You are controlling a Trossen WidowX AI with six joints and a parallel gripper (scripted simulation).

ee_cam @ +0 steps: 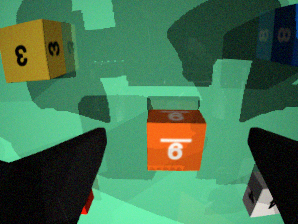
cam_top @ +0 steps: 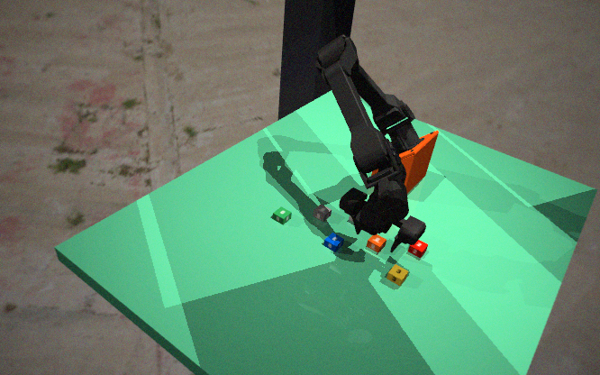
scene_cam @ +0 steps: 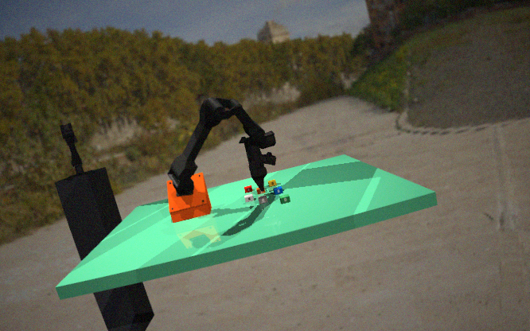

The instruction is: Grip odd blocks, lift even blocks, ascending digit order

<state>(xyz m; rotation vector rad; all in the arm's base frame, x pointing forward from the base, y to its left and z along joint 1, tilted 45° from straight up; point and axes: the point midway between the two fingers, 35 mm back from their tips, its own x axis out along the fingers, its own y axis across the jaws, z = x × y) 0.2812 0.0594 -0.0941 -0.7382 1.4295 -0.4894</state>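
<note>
The orange block is 1 cm behind my gripper tip. Also, from my gripper tip: yellow block (9 cm to the left, 4 cm ahead); blue block (7 cm to the right, 7 cm ahead); white block (9 cm to the right, 5 cm behind).
</note>
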